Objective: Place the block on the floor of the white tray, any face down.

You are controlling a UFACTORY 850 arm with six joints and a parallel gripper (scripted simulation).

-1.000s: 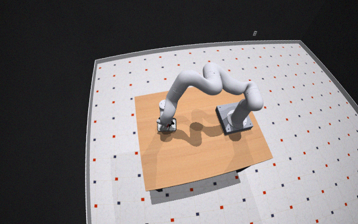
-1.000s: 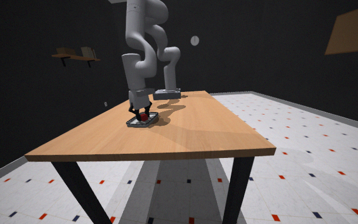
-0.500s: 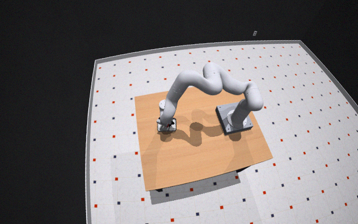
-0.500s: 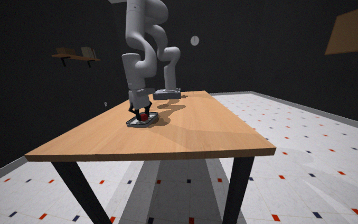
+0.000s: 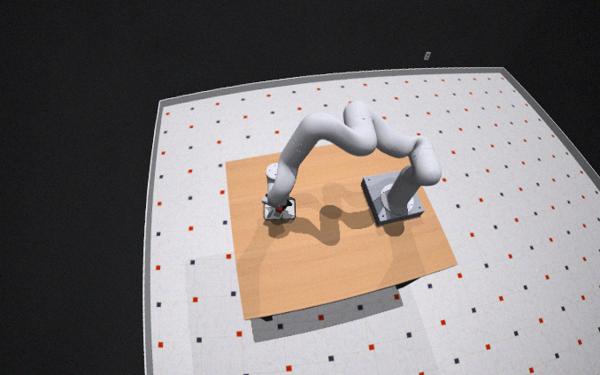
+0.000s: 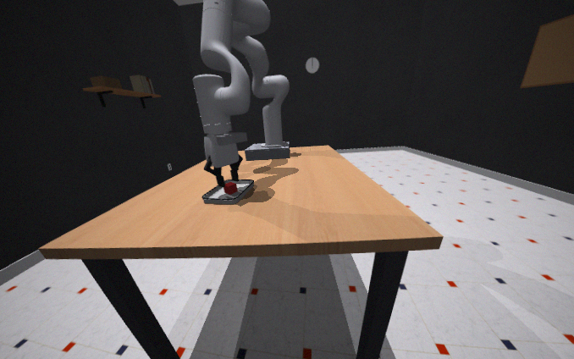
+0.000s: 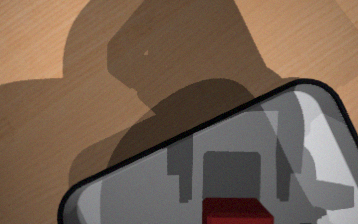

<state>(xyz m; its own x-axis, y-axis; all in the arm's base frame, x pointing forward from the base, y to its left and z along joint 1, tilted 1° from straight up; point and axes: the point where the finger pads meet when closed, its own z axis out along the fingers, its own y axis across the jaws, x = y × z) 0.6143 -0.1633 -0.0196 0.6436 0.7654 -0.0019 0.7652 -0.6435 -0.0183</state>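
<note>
Right now the red block is 40 mm below my hand. Also, from my hand: white tray: 40 mm below.
</note>
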